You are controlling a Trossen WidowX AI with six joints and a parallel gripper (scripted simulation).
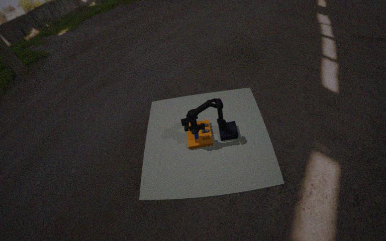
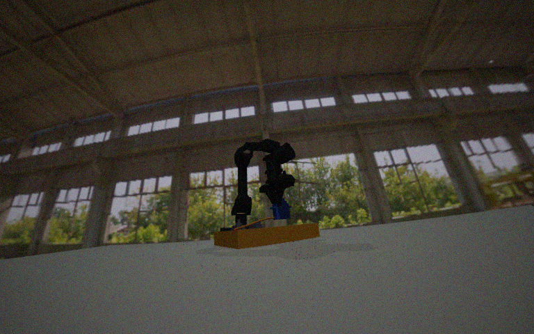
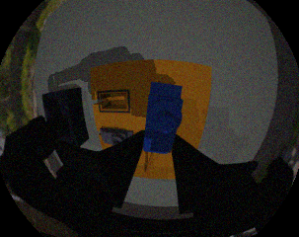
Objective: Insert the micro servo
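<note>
The orange deck lies 3 cm ahead of my gripper tip, 5 cm to the right of it and 10 cm below it.
</note>
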